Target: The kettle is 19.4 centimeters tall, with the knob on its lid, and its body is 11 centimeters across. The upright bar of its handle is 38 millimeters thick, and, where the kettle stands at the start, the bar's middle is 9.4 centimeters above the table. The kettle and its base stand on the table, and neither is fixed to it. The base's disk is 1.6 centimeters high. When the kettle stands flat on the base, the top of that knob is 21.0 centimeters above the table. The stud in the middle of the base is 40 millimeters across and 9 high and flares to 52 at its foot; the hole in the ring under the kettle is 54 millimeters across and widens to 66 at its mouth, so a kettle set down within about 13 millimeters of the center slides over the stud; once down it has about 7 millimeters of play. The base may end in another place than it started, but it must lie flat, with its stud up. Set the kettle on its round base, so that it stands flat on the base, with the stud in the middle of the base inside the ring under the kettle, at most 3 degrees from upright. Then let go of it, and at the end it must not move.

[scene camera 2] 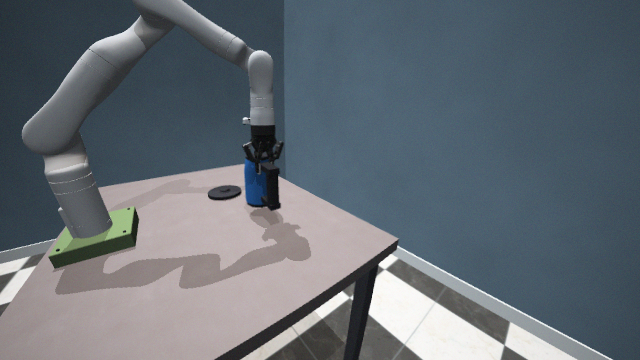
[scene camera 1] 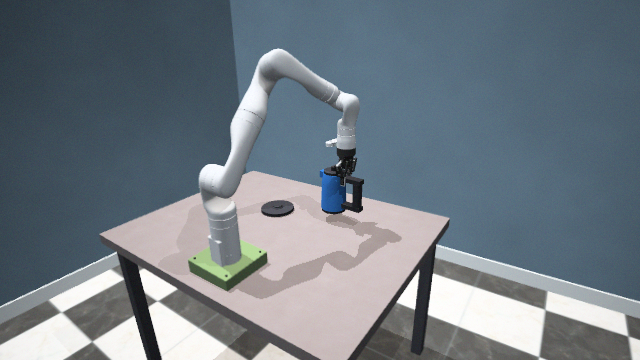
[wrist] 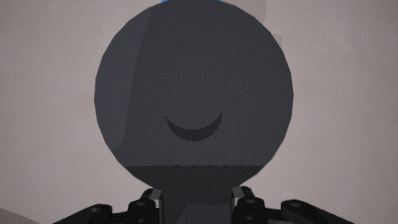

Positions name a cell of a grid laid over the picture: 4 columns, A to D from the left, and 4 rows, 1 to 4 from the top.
Scene:
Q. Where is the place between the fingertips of the gripper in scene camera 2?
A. At B2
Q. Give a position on a blue kettle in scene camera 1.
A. At C3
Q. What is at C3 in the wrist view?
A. A blue kettle.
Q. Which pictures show the blue kettle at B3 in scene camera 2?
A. Scene camera 2, scene camera 1 and the wrist view: all of them.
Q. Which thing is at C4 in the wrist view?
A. The gripper.

